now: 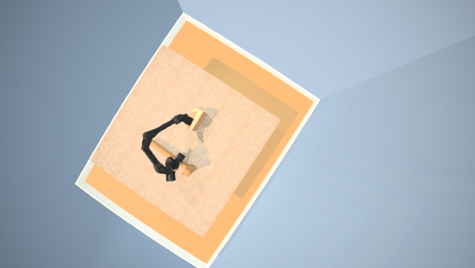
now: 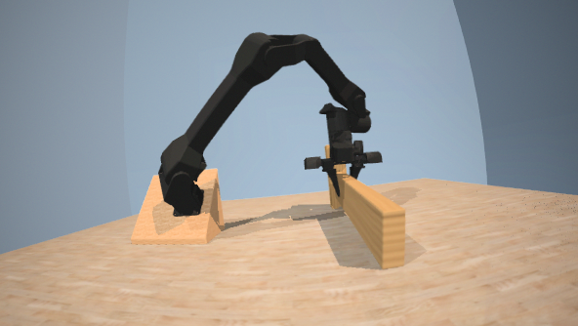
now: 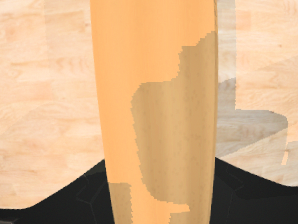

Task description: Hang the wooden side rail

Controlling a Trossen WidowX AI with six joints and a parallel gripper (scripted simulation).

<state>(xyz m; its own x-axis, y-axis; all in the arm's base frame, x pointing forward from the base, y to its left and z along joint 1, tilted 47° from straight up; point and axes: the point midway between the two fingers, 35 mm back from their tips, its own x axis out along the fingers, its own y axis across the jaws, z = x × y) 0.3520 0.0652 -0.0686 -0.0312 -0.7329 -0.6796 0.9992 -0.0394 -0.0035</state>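
Right now my gripper tip is 110 mm to the right of the headboard post and 40 mm below it.
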